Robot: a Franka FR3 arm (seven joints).
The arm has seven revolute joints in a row. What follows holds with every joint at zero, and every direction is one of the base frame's.
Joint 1 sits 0.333 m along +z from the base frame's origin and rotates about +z.
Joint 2 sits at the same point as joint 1 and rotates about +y.
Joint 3 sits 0.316 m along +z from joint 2 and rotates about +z.
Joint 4 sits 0.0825 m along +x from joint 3 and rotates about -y.
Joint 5 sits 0.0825 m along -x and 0.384 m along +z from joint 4 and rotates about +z.
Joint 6 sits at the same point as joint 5 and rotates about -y.
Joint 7 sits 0.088 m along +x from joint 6 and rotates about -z.
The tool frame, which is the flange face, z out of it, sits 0.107 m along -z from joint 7; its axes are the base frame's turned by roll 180, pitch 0 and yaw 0 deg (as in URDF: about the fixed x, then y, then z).
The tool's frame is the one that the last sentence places.
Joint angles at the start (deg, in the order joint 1, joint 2, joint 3, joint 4, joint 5, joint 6, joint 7):
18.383, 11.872, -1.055, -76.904, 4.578, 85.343, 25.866
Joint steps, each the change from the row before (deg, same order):
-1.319, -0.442, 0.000, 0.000, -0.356, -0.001, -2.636
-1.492, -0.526, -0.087, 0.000, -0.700, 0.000, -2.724
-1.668, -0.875, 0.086, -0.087, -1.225, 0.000, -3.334
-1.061, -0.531, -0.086, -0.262, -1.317, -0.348, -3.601
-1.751, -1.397, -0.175, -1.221, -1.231, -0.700, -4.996
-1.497, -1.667, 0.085, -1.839, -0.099, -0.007, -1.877
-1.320, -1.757, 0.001, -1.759, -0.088, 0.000, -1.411
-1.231, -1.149, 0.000, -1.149, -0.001, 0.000, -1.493
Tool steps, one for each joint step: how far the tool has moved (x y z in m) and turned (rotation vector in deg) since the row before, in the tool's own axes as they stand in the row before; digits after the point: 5 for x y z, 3 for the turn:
0.00407, 0.01394, -0.00561, -0.028, 0.602, -1.326
0.00422, 0.01731, -0.00658, -0.354, 0.816, -1.128
0.00195, 0.01919, -0.00927, -0.796, 1.182, -1.692
0.00083, 0.01482, -0.00328, -1.251, 0.292, -2.351
-0.00363, 0.02371, -0.00358, -1.233, -0.286, -2.955
-0.00678, 0.01598, -0.00167, -0.018, -0.190, -0.454
-0.00804, 0.01459, -0.00291, 0.005, -0.015, -0.082
-0.00526, 0.01282, -0.00171, 0.075, -0.018, -0.262

